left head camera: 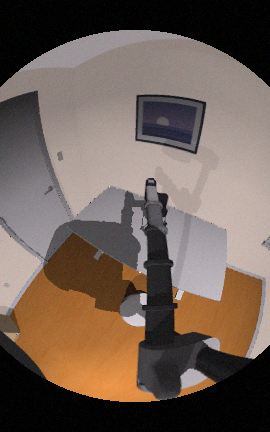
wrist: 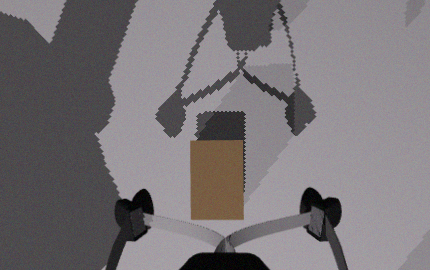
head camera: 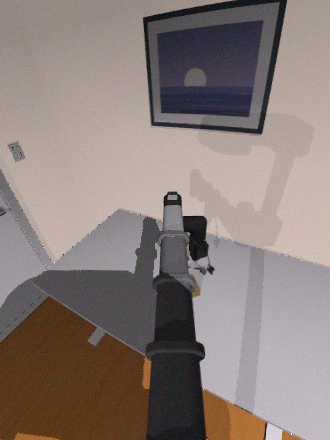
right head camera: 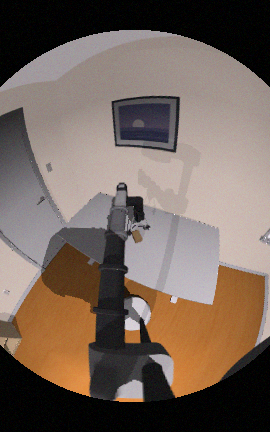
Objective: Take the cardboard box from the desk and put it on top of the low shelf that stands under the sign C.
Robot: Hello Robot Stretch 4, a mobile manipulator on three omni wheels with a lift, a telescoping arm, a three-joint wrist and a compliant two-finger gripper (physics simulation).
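Seen in the pictures: gripper, fingertip midpoint: (wrist: 226, 205) (head camera: 194, 278) (right head camera: 138, 231); robot's base at its link origin: (left head camera: 137, 308) (right head camera: 132, 312).
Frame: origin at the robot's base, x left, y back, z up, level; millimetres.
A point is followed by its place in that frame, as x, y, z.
Observation:
The cardboard box (head camera: 196, 290) @[-96, -606, 739] (right head camera: 137, 236) @[-81, -621, 742] (wrist: 217, 180) @[-73, -643, 742] is a small brown block on the light grey desk (head camera: 295, 310) @[-525, -519, 692] (left head camera: 205, 260) @[-528, -371, 691] (right head camera: 195, 260) @[-540, -387, 692] (wrist: 370, 150) @[-250, -737, 692]. In the head camera view the arm covers part of it. In the wrist view it lies squared up, a little left of the middle between the fingertips and slightly ahead of them. My gripper (wrist: 226, 205) @[-87, -632, 795] is open, with its fingers wide apart and nothing between them. It hangs above the desk, over the near end of the box; its shadow falls beyond the box. The low shelf and the sign C do not show.
A framed picture (head camera: 207, 67) @[-157, -1083, 1554] (left head camera: 170, 122) @[-170, -1076, 1514] (right head camera: 146, 123) @[-175, -1074, 1516] hangs on the wall behind the desk. A grey door (left head camera: 25, 170) @[1212, -903, 1252] (right head camera: 20, 185) @[1202, -923, 1208] is at the left. A light wooden piece of furniture (left head camera: 7, 325) (right head camera: 9, 330) stands at the lower left on the orange-brown floor.

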